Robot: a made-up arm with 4 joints.
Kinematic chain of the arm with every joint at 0, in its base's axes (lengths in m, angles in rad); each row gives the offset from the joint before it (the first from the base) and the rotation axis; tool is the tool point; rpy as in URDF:
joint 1: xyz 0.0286 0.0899 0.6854 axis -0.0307 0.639 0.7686
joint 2: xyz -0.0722 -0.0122 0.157 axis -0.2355 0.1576 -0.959
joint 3: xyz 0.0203 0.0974 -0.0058 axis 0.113 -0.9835 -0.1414
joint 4: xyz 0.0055 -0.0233 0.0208 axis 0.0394 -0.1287 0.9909
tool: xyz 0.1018 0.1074 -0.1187 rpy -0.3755 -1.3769 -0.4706
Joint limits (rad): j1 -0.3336..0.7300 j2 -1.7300..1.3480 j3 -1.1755..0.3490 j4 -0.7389..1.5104
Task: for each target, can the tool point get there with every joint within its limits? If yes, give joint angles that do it. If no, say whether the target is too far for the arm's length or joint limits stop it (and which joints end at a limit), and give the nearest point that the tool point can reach.
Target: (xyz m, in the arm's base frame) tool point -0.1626 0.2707 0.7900
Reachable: yes | joints -0.0014 -0.2381 -0.5708 1.1905
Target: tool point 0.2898 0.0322 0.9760
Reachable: no: joint limits stop it (at a limit: joint 1, joint 3) | nearest point 0.1554 0.0830 0.7898 | short by 0.235 m
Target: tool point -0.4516 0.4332 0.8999
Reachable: no: too far | nearest point -0.2488 0.2763 0.7991 | short by 0.276 m
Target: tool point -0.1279 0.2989 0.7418
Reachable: yes | joints -0.1949 -0.3028 -0.9449 0.6110
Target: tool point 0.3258 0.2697 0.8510
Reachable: no: joint limits stop it (at a limit: joint 1, joint 3) | nearest point 0.1477 0.2024 0.7948 | short by 0.198 m
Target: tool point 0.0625 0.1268 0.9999
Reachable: no: joint limits stop it (at a limit: joint 1, joint 3, joint 4) | nearest point -0.1142 0.1634 0.9544 | short by 0.186 m
